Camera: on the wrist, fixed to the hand. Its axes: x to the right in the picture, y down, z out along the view.
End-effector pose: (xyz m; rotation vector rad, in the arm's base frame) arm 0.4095 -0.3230 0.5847 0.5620 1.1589 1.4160
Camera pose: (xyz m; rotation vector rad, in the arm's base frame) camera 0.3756 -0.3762 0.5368 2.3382 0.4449 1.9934
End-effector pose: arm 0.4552 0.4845 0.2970 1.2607 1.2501 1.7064
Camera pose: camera 0.4013 0.4499 0.2504 -2.3789 -0.0787 -1.2475
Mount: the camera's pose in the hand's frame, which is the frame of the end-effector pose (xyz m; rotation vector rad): -0.0288 -0.0345 -0.0652 0.4500 -0.5177 1.5828
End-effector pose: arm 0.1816 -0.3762 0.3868 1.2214 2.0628 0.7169
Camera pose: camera 0.1247 -0.4254 0.4116 2.8682 0.4975 0.3995
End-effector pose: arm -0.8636 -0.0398 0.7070 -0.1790 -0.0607 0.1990
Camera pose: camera -0.8801 -0.0900 0.6480 0.3258 -0.3815 1.8213
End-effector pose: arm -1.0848 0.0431 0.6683 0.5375 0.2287 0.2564
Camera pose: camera -1.1240 0.0368 0.5998 1.1280 -0.7304 1.5969
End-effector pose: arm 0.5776 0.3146 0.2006 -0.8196 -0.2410 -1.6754
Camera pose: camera 0.5224 0.3099 0.1440 -0.7132 -0.2026 0.0890
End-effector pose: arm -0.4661 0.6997 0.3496 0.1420 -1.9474 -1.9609
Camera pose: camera -0.4246 0.6467 0.3078 -1.4188 -1.6534 -0.4915
